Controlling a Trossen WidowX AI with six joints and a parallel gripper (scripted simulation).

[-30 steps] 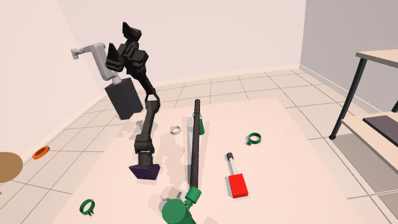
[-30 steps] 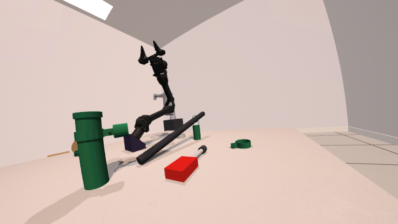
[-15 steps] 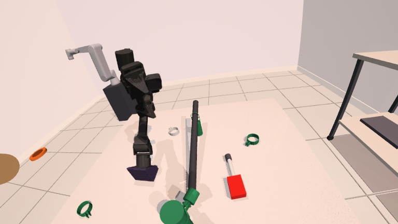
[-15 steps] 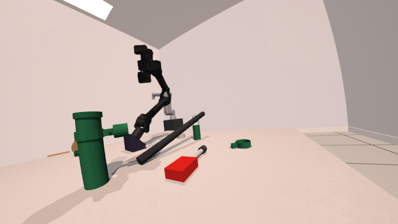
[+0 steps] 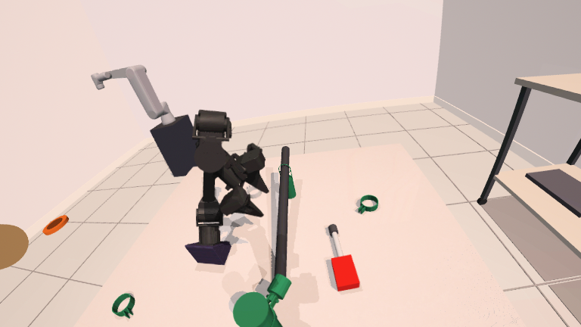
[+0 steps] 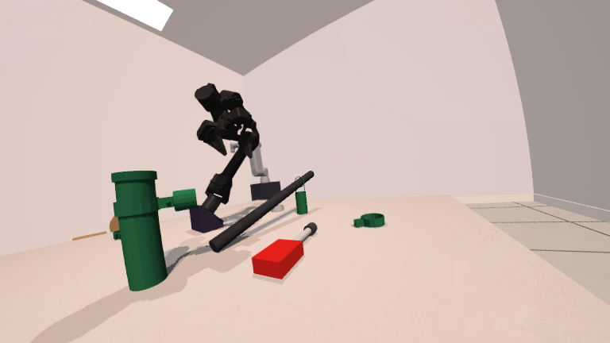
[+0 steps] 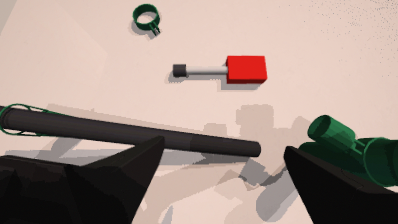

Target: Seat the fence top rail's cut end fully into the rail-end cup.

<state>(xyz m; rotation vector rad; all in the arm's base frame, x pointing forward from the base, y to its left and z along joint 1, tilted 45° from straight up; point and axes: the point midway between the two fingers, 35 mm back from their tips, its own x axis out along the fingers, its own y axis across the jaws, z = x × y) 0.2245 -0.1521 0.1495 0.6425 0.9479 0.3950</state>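
Now: the green rail-end cup 3 cm ahead of my gripper tip, 18 cm to the right of it and 10 cm below it. Also, from my gripper tip: small green post (30 cm to the left, 14 cm below); red-headed mallet (18 cm ahead, 23 cm below).
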